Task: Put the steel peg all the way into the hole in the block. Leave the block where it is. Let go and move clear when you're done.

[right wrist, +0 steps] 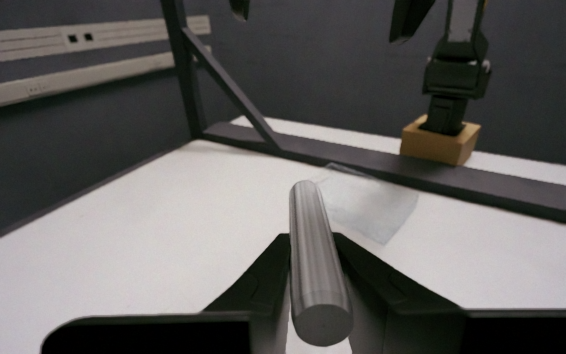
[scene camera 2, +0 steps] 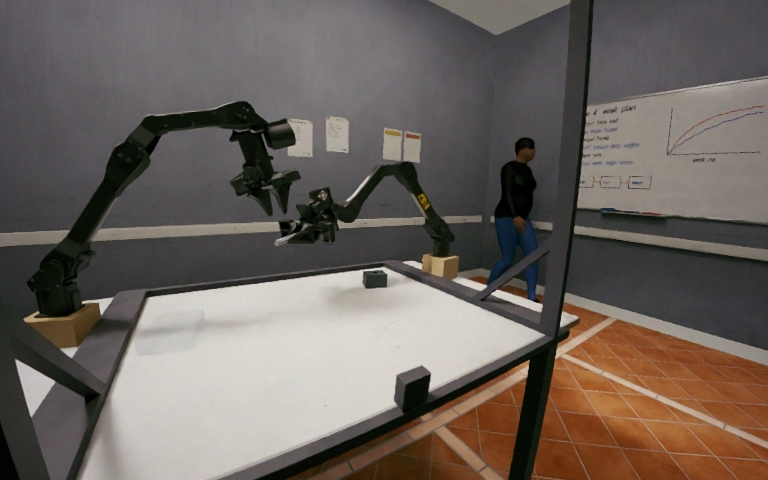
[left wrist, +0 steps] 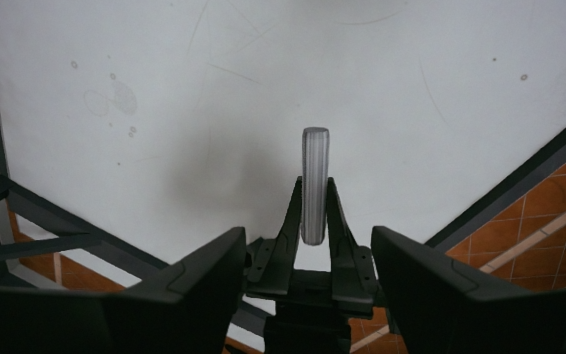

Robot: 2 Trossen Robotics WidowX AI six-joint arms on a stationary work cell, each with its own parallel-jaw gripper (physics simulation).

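Places are measured from the left arm's base along level axes (x ahead, y left, z up), in millimetres.
Pixels of known places: left gripper, fingertip midpoint: [right wrist: 320,30] [scene camera 2: 278,215] [left wrist: 308,237]; right gripper, fingertip midpoint: [right wrist: 309,243] [scene camera 2: 285,241] [left wrist: 315,178]; left arm's base, origin of the base link: [right wrist: 441,127] [scene camera 2: 60,311]; right arm's base, origin of the base link: [scene camera 2: 440,255].
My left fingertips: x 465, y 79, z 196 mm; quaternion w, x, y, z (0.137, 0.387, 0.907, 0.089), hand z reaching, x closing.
Ahead of a thing's pixels: the offset from my left fingertips to its top centre.
The steel peg @[dx +21, dy +14, dz -53 mm] [scene camera 2: 284,238] [left wrist: 315,150] [right wrist: 317,270] is held clear above the table, lying roughly level between the fingertips of my right gripper [scene camera 2: 294,232] [left wrist: 315,178] [right wrist: 309,243], which is shut on it. Both peg ends stick out past the fingers. My left gripper [scene camera 2: 276,211] is open and empty, pointing down above the peg and the right gripper. A small dark block @[dx +310, dy +131, dz -210 mm] [scene camera 2: 374,279] with what looks like a hole in its top stands on the table at the back, right of both grippers in the scene view. It does not show in the wrist views.
A pale translucent sheet @[dx -233, dy -112, dz -229 mm] [scene camera 2: 169,332] [right wrist: 372,210] lies on the table at the left of the scene view. A dark box @[dx +189, dy -444, dz -199 mm] [scene camera 2: 411,388] stands at the table's front edge. A frame post [scene camera 2: 566,169] rises at the right. A person [scene camera 2: 515,209] stands beyond the table.
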